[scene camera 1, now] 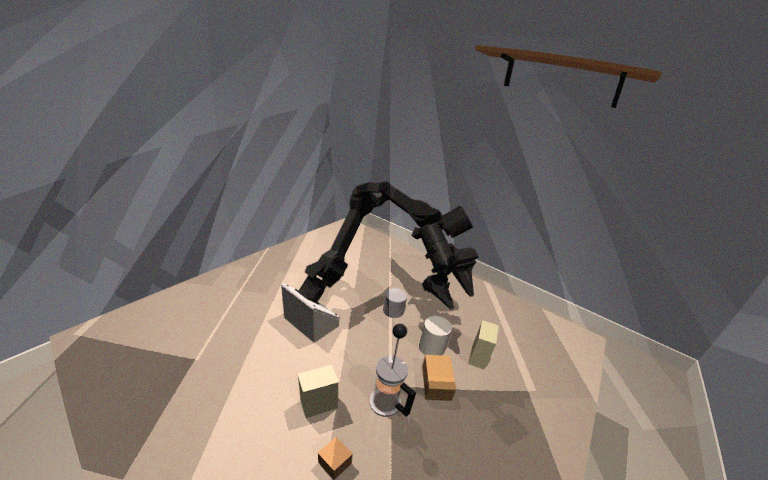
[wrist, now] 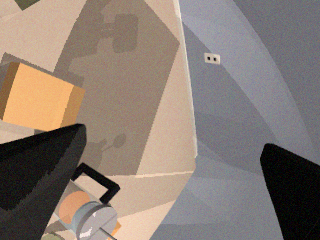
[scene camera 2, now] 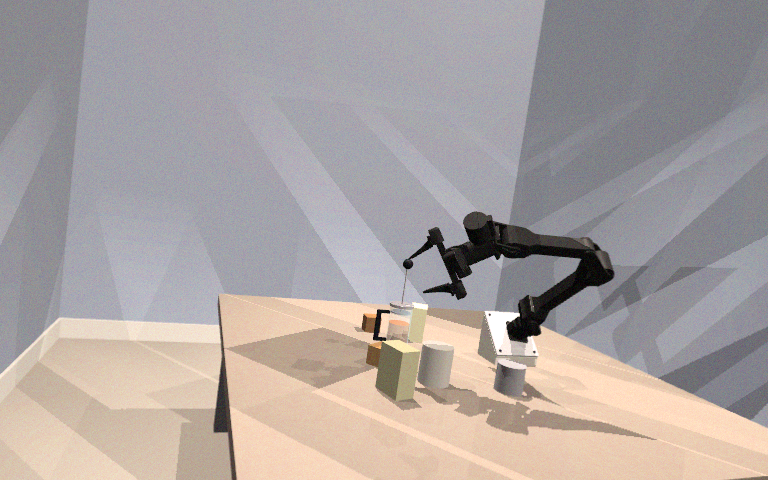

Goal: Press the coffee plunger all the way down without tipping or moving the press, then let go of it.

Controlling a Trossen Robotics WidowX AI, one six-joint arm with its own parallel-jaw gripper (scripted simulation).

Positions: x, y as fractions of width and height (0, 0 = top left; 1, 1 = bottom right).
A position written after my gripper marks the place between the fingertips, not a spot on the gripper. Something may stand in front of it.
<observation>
My gripper (scene camera 1: 0.60, 0.63) is open and holds nothing. Further things: a glass coffee press (scene camera 1: 0.51, 0.77), a pale cylinder (scene camera 2: 0.57, 0.75), a grey cylinder (scene camera 2: 0.66, 0.78) and an orange block (scene camera 1: 0.57, 0.80).
The glass coffee press is seen too in scene camera 2 (scene camera 2: 0.52, 0.66). The pale cylinder is seen too in scene camera 1 (scene camera 1: 0.57, 0.69). My gripper shows as well in the wrist view (wrist: 0.55, 0.60). The wrist view misses the pale cylinder: it is out of frame. The wrist view does not show the grey cylinder: it is out of frame.
</observation>
